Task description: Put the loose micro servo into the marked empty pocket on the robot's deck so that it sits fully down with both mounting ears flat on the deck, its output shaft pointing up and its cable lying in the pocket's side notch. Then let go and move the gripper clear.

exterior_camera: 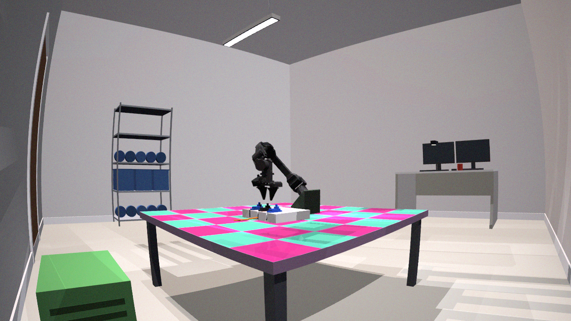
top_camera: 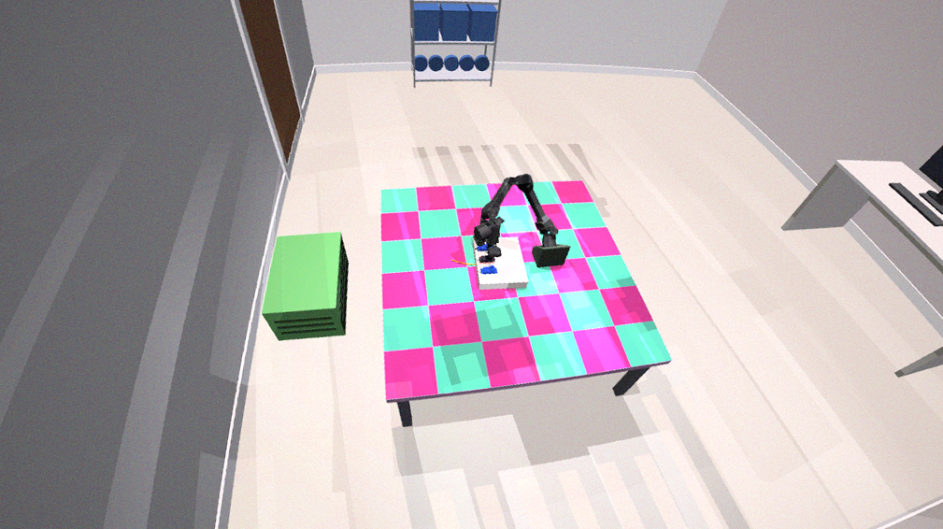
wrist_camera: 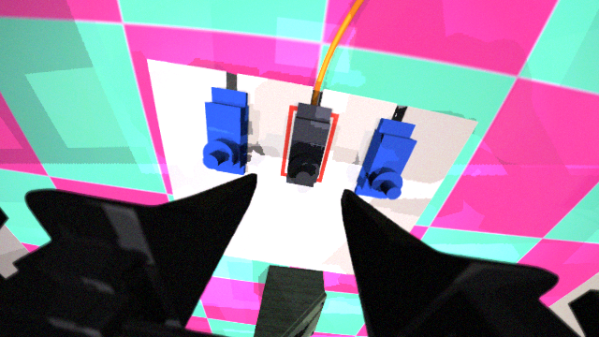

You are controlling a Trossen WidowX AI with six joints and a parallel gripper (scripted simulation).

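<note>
The white deck lies 100 mm behind my gripper tip and 80 mm below it.
</note>
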